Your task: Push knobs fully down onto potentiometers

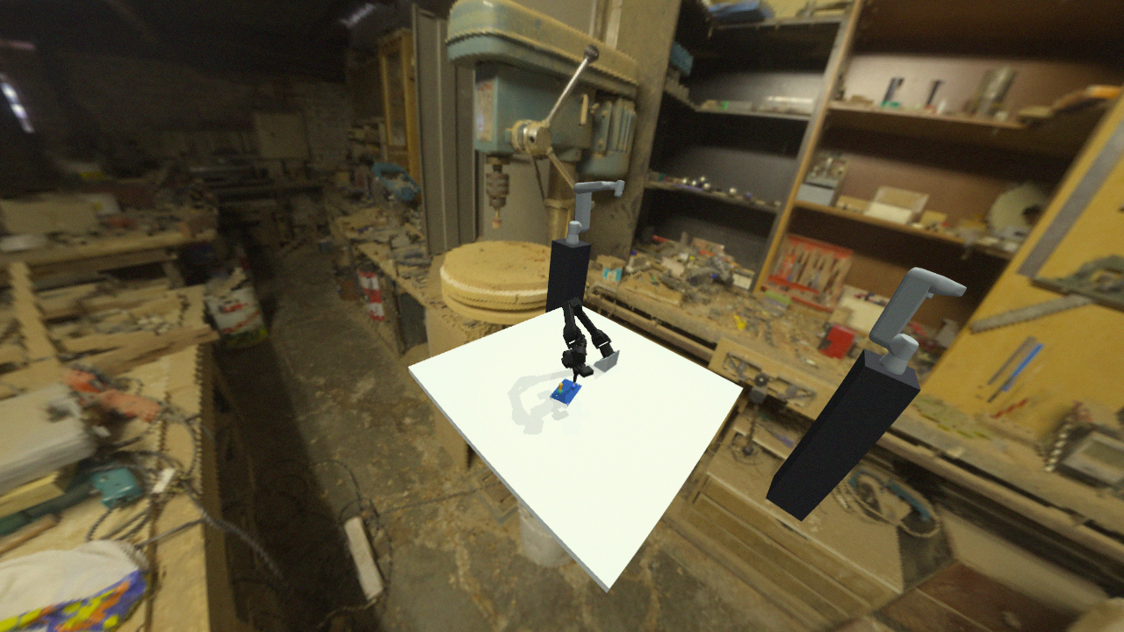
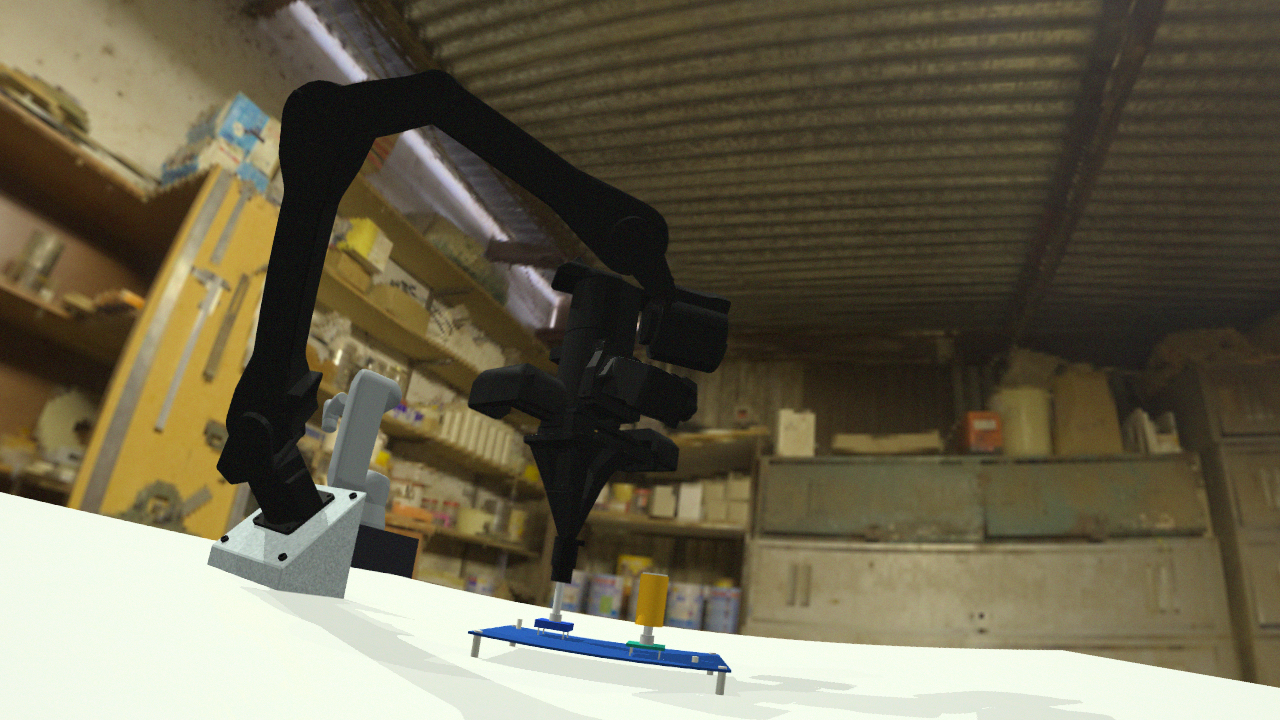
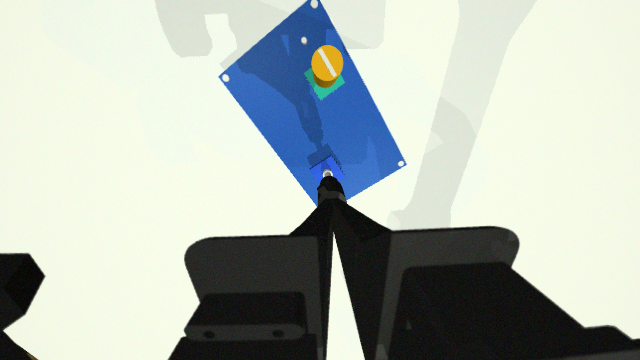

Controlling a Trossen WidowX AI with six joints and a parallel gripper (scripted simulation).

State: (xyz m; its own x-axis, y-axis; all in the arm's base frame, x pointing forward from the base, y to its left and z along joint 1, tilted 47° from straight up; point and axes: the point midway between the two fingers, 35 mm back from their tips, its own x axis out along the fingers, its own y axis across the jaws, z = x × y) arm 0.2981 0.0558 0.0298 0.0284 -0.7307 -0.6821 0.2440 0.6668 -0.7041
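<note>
Now: the black knob 1 cm below my gripper tip. Also, from my gripper tip: yellow knob (8 cm ahead, 3 cm below, 2 cm to the right).
</note>
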